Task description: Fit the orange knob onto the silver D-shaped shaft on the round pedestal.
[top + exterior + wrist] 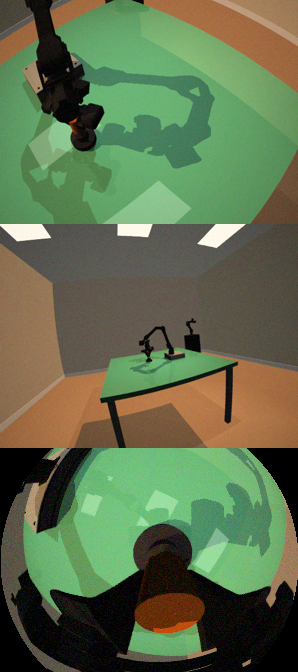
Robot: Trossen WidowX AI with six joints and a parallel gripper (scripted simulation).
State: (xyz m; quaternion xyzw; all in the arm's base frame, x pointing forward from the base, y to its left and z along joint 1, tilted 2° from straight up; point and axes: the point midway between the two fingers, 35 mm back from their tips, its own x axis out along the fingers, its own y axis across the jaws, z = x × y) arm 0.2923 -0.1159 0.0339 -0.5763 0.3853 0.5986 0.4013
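My gripper tip is now 3 cm below the orange knob. Also, from my gripper tip: pedestal (4 cm below).
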